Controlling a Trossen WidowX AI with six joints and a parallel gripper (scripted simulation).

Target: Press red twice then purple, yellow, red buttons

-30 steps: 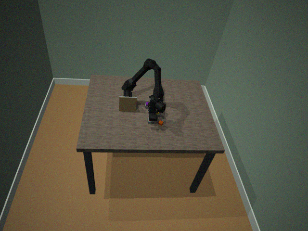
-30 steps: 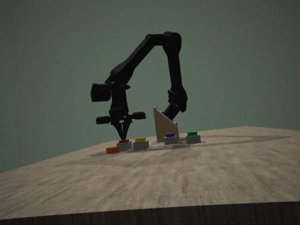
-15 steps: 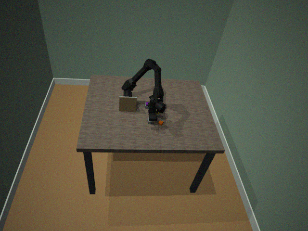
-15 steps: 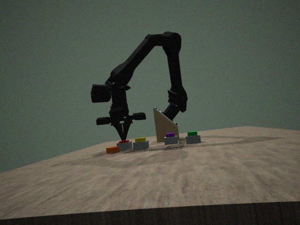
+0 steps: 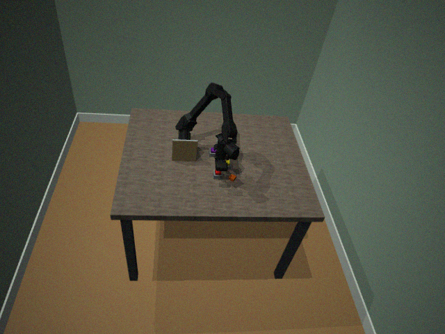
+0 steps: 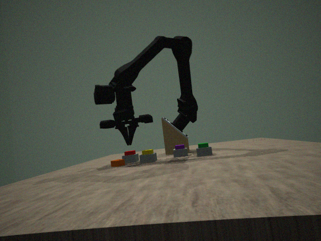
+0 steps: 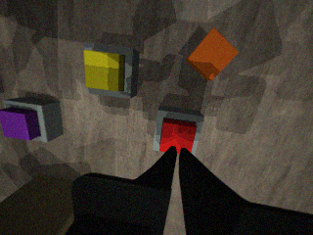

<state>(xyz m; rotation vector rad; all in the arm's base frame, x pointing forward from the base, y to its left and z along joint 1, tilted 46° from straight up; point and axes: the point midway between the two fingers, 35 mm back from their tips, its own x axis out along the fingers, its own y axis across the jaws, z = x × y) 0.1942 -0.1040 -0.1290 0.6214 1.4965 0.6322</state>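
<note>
Now: the red button 30 mm below my gripper tip. The rest, counted from my gripper tip: purple button (180 mm to the left, 30 mm below, 10 mm behind); yellow button (80 mm to the left, 60 mm ahead, 30 mm below); orange block (80 mm ahead, 50 mm below, 20 mm to the right).
</note>
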